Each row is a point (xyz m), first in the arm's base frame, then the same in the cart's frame.
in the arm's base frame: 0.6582 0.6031 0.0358
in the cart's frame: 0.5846 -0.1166 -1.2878
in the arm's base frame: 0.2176 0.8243 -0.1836
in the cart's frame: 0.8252 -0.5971 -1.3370
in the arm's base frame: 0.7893 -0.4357 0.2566
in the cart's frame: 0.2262 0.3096 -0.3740
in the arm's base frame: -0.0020 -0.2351 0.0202
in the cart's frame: 0.4753 -0.4994 -0.2977
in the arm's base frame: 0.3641 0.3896 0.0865
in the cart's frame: 0.5007 -0.3358 -1.0057
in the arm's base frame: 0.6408 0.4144 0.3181
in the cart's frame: 0.2790 -0.0847 -1.1423
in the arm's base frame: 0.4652 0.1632 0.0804
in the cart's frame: 0.4774 -0.1722 -0.8207
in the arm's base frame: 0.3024 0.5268 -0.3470
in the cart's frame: 0.9478 -0.4241 -1.0587
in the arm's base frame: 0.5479 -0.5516 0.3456
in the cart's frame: 0.1185 0.1110 -0.2050
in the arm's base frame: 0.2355 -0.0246 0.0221
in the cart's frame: 0.5059 -0.3347 -0.5673
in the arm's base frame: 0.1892 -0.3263 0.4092
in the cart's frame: 0.0806 -0.2998 -0.3205
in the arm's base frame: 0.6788 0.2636 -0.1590
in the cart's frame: 0.7316 0.0083 -0.9465
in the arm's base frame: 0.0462 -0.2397 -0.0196
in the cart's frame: 0.5149 -0.4509 -0.3023
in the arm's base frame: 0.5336 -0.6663 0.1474
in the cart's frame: 0.2989 0.1362 -0.0656
